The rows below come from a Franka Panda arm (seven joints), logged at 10 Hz.
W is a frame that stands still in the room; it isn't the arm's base.
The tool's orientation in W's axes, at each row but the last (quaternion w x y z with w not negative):
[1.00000 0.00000 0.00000 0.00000]
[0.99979 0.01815 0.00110 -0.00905]
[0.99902 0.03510 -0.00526 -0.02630]
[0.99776 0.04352 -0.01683 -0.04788]
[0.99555 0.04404 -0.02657 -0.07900]
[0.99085 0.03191 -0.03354 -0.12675]
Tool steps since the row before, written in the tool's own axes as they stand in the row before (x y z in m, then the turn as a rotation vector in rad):
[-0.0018 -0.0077 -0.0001 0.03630 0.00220 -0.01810]
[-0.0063 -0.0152 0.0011 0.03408 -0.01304 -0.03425]
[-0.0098 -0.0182 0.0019 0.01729 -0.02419 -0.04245]
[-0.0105 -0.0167 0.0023 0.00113 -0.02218 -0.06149]
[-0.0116 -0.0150 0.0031 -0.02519 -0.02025 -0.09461]
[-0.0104 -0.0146 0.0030 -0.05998 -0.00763 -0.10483]
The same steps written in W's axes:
[-0.0018 -0.0077 -0.0001 0.03630 0.00220 -0.01810]
[-0.0066 -0.0151 0.0006 0.03377 -0.01240 -0.03479]
[-0.0108 -0.0177 0.0005 0.01653 -0.02205 -0.04390]
[-0.0121 -0.0157 0.0005 0.00136 -0.01686 -0.06315]
[-0.0139 -0.0132 0.0012 -0.02231 -0.00800 -0.09713]
[-0.0139 -0.0116 0.0013 -0.05200 0.01356 -0.10843]

